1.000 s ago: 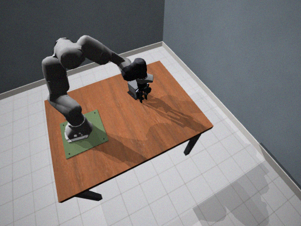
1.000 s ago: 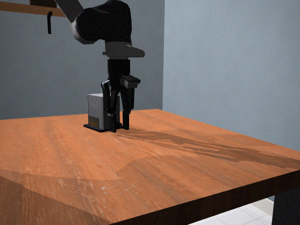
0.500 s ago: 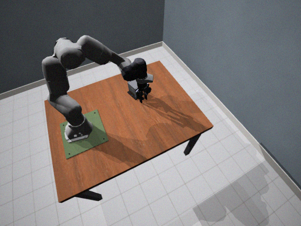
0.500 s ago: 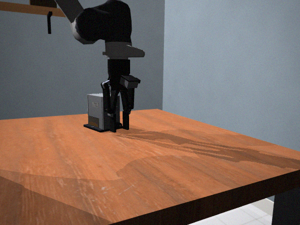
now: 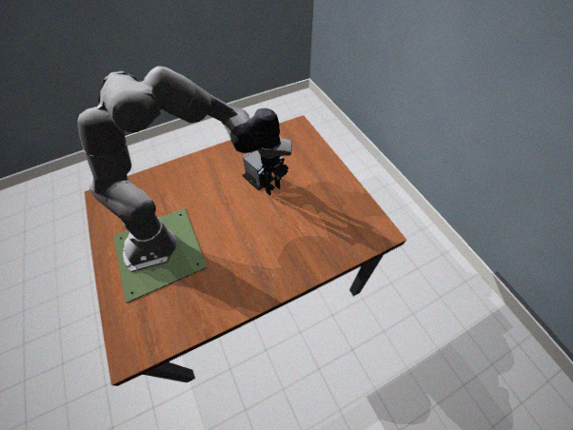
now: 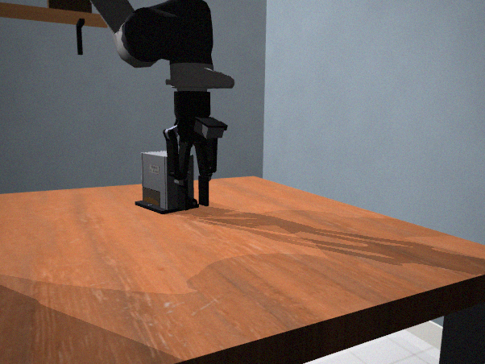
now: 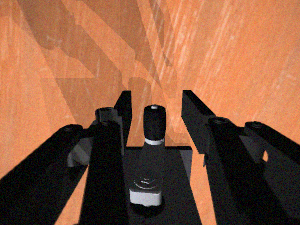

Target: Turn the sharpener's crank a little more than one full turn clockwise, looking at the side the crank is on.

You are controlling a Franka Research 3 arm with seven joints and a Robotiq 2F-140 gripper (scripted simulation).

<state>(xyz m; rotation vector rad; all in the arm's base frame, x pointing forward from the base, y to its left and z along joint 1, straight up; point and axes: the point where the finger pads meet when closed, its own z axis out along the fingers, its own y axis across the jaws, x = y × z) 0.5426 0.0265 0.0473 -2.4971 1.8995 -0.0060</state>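
My hand is 30 mm to the right of the crank and 10 mm above it. Round my hand: knob: 20 mm to the left, 20 mm below.
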